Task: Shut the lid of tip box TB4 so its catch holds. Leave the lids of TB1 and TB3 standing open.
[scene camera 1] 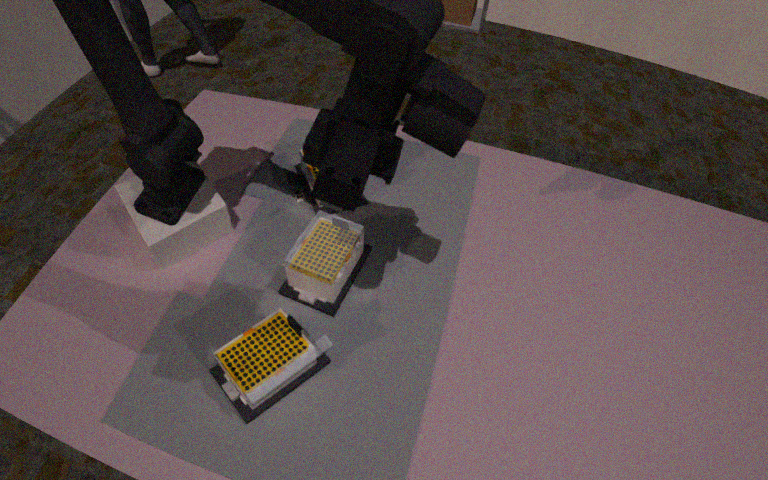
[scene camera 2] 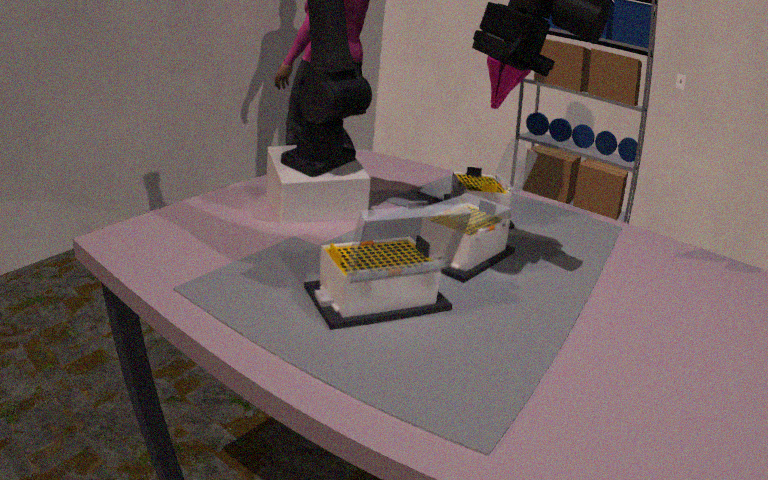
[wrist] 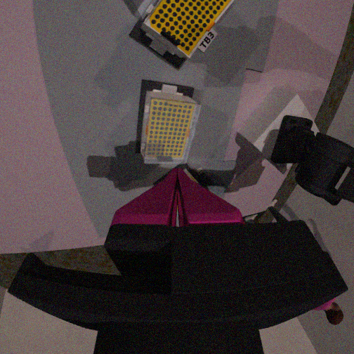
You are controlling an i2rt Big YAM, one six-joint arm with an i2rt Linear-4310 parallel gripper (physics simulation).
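Places are measured from the arm's base along level axes (x ahead, y right, z down), in millimetres.
Pixels of known places: gripper, between the fingertips: (scene camera 2: 494, 108); arm's base, origin of its link: (scene camera 1: 170, 193) (scene camera 2: 317, 160).
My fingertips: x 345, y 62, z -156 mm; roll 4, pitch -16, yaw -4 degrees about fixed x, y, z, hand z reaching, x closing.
Ahead of a thing's pixels: the offset from my fingertips to its middle. "spot": to the spot under its first point. Level surfaces: height alone.
The middle tip box @[dx -51, dy -47, dz +202 mm] (scene camera 1: 323, 254) (scene camera 2: 481, 234) (wrist: 169, 129) has its clear lid lying down over the yellow rack; its label is not readable and whether its catch holds cannot be told. TB3 (scene camera 1: 266, 353) (scene camera 2: 379, 283) (wrist: 187, 22), with its label in the wrist view, has its rack uncovered and its clear lid @[spot: dx +1, dy +215, dz +110 mm] (scene camera 2: 404, 226) standing open. The far tip box @[dx -105, dy -249, dz +176 mm] (scene camera 2: 480, 183) is mostly behind the arm in scene camera 1; its lid is hard to make out. My gripper (scene camera 2: 495, 106) (wrist: 176, 174) is shut and empty, above the far side of the middle box. Its fingertips are hidden in scene camera 1.
A white block (scene camera 1: 186, 226) (scene camera 2: 322, 198) carries a second black arm (scene camera 1: 164, 152) (scene camera 2: 325, 96) at the table's left. The boxes stand in dark bases on a grey mat @[dz +241 mm] (scene camera 1: 362, 407) (scene camera 2: 441, 373). A shelf unit (scene camera 2: 641, 135) and a person in magenta (scene camera 2: 300, 42) are behind the table.
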